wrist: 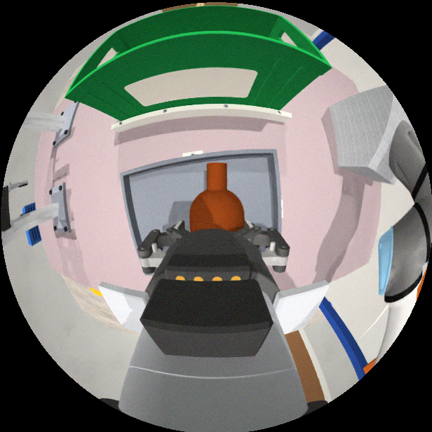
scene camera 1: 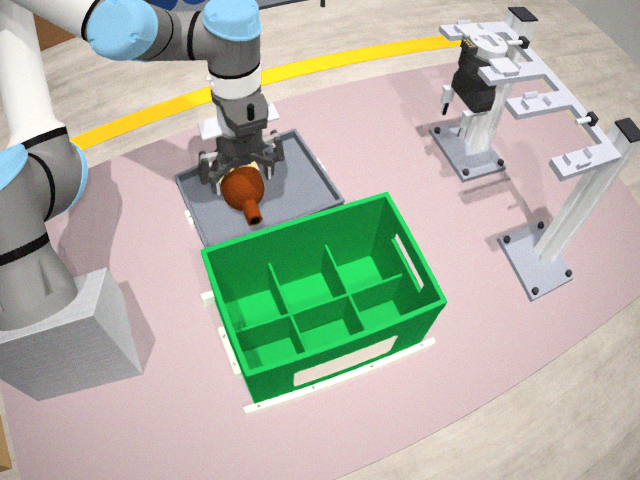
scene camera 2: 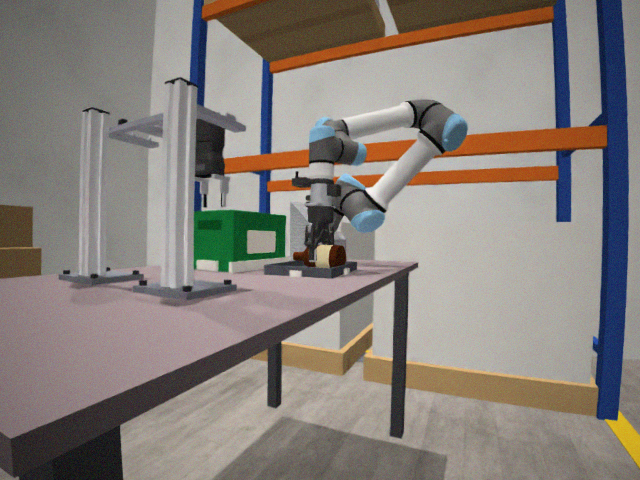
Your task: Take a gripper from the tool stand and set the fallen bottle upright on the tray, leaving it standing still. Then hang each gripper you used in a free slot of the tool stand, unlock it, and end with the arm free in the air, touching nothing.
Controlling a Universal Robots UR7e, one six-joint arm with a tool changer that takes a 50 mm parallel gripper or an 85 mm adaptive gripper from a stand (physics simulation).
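Frame: origin at the arm's base, x ahead, y left, z up, level; metres.
Seen in the pictures: hand, its tool point: (scene camera 2: 320, 200); arm's base, origin of its link: (scene camera 1: 36, 308).
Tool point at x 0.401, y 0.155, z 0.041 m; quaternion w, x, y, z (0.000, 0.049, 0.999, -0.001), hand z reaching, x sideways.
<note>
Pixels of each thing's top centre, then the offset from my tool point to it. "spot": a spot on its surface instead.
- brown bottle, centre of its top: (scene camera 1: 240, 172) (scene camera 2: 317, 244) dz -0.130, dx -0.005, dy -0.012 m
- grey tray, a spot on its surface: (scene camera 1: 305, 167) spot: dz -0.204, dx +0.125, dy +0.002 m
- green crate, centre of its top: (scene camera 1: 323, 277) (scene camera 2: 239, 213) dz -0.034, dx +0.000, dy -0.285 m
The brown bottle (scene camera 1: 242, 192) (scene camera 2: 338, 255) (wrist: 216, 207) with a cream label lies on its side in the grey tray (scene camera 1: 305, 167) (scene camera 2: 281, 269) (wrist: 155, 202), its neck toward the green crate. The adaptive gripper (scene camera 1: 242, 180) (scene camera 2: 313, 255) is on the arm, pointing down. It is low over the tray with its fingers open, one on each side of the bottle's body near the label. In the wrist view its fingertips are partly hidden. The tool stand (scene camera 1: 581, 196) (scene camera 2: 179, 180) holds the parallel gripper (scene camera 1: 473, 82) (scene camera 2: 209, 149) and has free fork slots beside it.
The green crate (scene camera 1: 336, 356) (scene camera 2: 242, 242) (wrist: 200, 52) with empty compartments stands close to the tray, on its neck side. White strips edge the crate's base. The arm's grey base block (scene camera 1: 67, 356) (wrist: 362, 135) stands to one side. The tool stand's two posts have bolted foot plates.
</note>
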